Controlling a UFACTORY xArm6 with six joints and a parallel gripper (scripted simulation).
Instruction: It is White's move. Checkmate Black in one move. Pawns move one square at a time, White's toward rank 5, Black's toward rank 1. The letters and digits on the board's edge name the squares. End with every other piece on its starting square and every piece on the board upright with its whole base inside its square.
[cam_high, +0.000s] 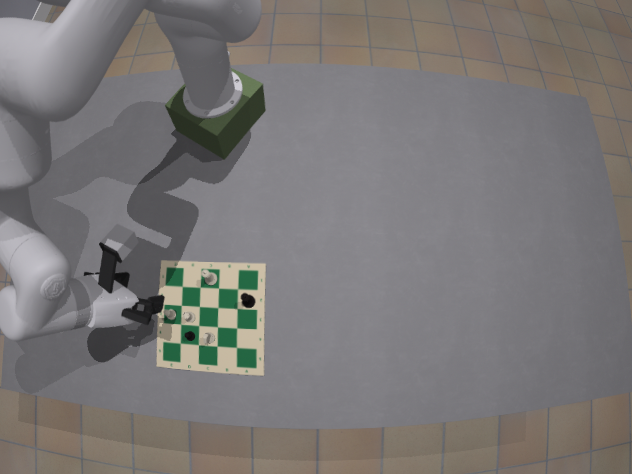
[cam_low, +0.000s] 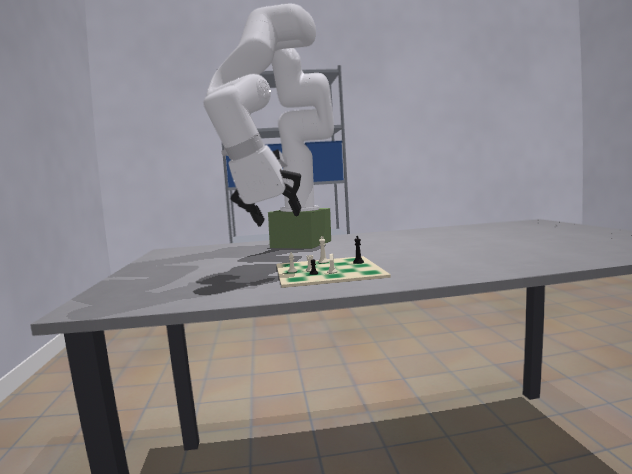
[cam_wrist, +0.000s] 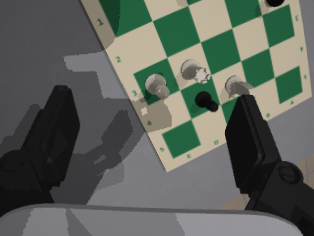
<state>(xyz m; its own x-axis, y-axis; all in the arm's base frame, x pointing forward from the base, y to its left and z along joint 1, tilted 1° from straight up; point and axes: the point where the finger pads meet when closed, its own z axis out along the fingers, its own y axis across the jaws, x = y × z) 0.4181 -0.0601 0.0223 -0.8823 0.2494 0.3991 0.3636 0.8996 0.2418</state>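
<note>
The white pawn lies 2 cm ahead of my hand, 6 cm to the left of it and 11 cm below it. The rest, counted from my hand: green-and-cream chessboard 2 cm ahead, 10 cm to the left, 13 cm below; black pawn 6 cm ahead, 7 cm to the left, 11 cm below; white knight 6 cm ahead, 11 cm to the left, 11 cm below.
</note>
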